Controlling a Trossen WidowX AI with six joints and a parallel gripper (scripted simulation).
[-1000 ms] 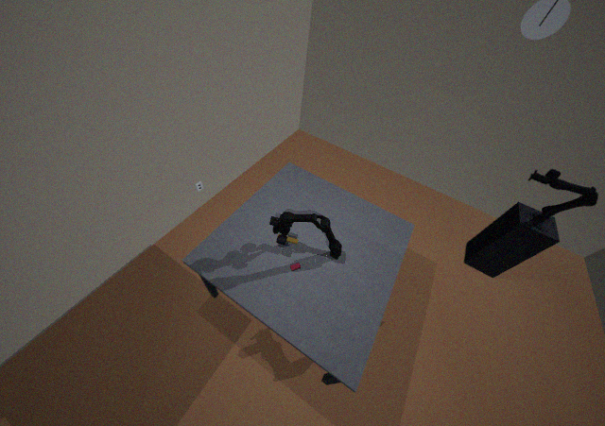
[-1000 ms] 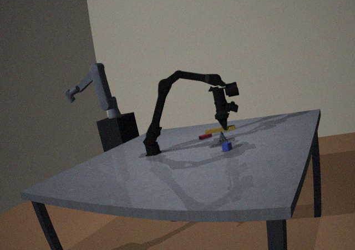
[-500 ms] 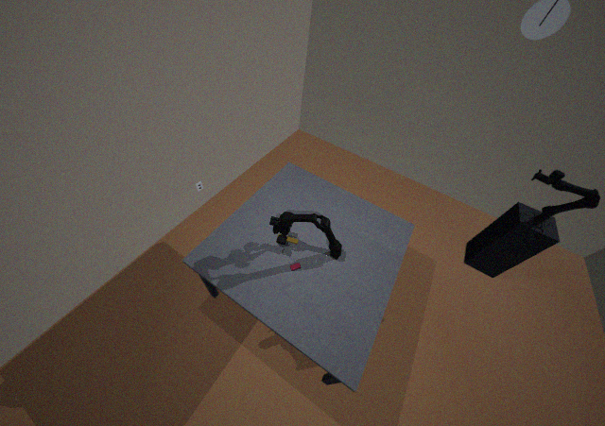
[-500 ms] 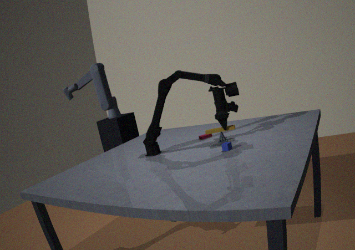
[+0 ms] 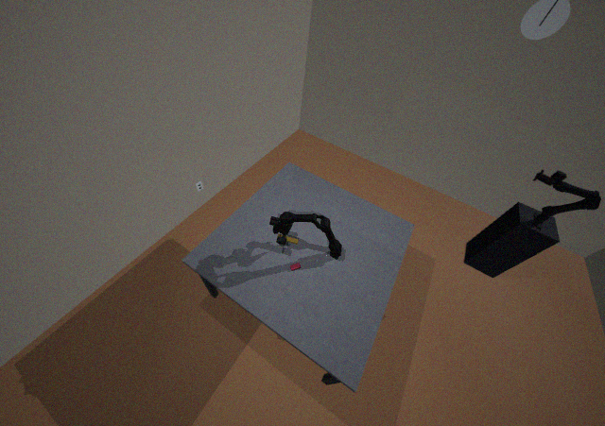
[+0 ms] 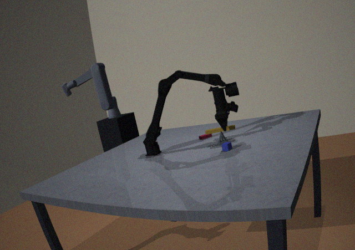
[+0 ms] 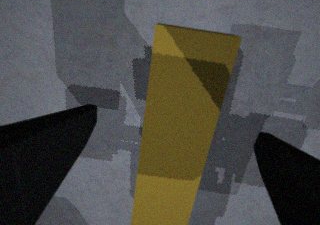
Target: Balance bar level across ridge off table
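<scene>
Now: gripper tip 3 cm past the yellow bar and 1 cm to the left of it. The rest, counted from my gripper tip: red block: 18 cm behind, 12 cm to the left, 5 cm below; blue cube: 17 cm to the right, 6 cm ahead, 4 cm below.
</scene>
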